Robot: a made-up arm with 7 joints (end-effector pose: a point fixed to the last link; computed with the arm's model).
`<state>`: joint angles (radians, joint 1 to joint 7).
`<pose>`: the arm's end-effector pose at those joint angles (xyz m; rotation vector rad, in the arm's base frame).
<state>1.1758 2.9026 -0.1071 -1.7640 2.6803 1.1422 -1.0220</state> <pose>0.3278 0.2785 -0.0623 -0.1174 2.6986 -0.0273</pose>
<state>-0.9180 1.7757 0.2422 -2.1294 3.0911 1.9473 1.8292</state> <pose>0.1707 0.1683 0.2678 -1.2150 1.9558 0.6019</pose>
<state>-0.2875 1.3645 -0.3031 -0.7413 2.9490 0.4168 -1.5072</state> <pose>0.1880 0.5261 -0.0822 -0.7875 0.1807 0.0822</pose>
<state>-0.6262 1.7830 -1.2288 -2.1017 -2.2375 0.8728 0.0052</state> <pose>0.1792 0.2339 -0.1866 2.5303 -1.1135 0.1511</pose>
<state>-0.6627 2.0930 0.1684 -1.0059 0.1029 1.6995 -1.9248</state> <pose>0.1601 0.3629 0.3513 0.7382 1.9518 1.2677</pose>
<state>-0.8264 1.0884 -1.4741 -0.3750 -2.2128 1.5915 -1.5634</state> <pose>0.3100 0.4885 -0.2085 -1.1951 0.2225 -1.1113</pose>
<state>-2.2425 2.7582 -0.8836 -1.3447 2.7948 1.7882 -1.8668</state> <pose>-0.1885 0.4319 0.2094 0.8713 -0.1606 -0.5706</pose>
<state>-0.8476 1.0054 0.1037 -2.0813 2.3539 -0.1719 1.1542</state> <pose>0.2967 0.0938 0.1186 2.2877 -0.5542 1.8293</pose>
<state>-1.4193 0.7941 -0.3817 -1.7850 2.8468 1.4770 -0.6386</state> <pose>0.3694 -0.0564 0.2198 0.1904 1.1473 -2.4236</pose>
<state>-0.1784 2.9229 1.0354 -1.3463 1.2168 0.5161 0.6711</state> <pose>0.0049 -0.0920 0.4660 0.1861 -0.4911 -0.5671</pose>
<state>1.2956 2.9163 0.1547 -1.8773 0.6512 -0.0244 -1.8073</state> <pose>0.2244 0.1763 -0.0865 -2.3882 -0.2479 1.8532</pose>
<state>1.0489 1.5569 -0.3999 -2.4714 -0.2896 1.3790 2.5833</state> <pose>-0.0475 0.1156 -0.0861 -1.1795 0.2981 1.1392</pose>
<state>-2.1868 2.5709 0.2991 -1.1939 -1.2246 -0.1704 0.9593</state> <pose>-0.3121 0.2682 0.1332 0.6191 -1.7251 1.6183</pose>
